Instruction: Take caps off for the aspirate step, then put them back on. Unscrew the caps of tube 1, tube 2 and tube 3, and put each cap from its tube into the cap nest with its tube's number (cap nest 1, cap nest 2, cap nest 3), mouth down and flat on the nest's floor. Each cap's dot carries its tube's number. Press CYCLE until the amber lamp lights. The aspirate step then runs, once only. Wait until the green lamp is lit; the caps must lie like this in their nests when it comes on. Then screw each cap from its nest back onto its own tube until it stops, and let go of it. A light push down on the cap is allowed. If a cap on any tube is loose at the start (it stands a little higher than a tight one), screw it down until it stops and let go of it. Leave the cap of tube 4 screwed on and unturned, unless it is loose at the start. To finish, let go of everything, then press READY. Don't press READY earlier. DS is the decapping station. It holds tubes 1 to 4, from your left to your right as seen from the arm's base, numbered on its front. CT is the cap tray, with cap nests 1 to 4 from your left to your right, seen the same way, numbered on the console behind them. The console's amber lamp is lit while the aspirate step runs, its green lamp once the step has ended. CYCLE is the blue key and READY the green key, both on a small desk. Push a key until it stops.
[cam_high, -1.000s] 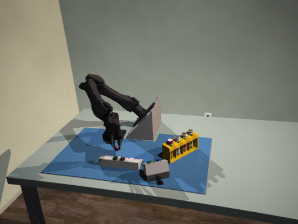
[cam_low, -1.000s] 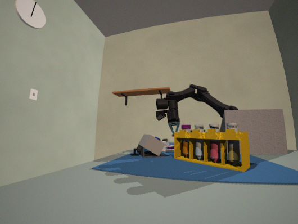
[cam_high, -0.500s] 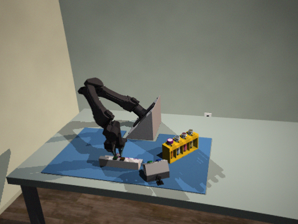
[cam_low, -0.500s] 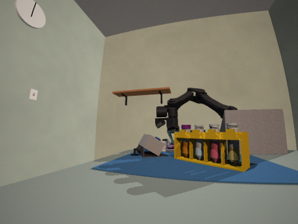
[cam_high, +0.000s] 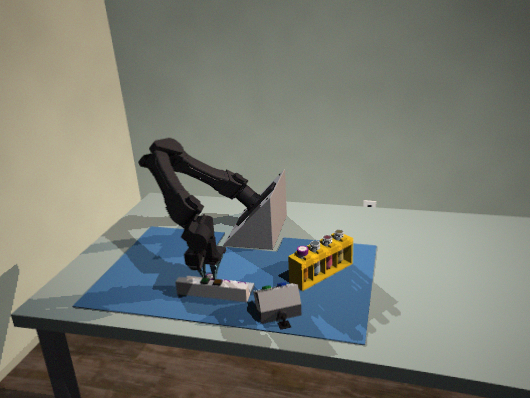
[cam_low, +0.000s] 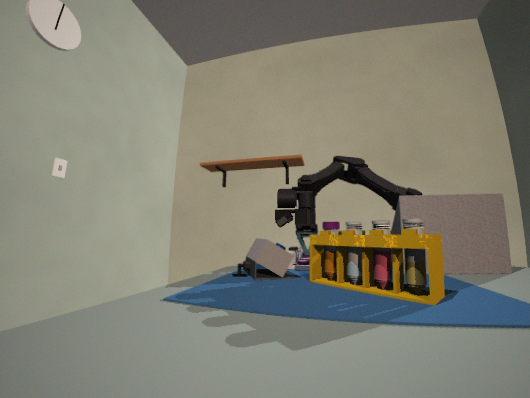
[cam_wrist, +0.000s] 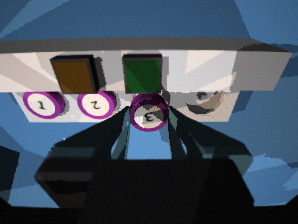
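My gripper is now 190 mm to the right of the green ready key, 90 mm short of it and 30 mm below it. The rest, counted from my hand: blue cycle key 230 mm to the left, 70 mm ahead, 30 mm above; then small key desk 210 mm to the left, 90 mm ahead, 20 mm above.
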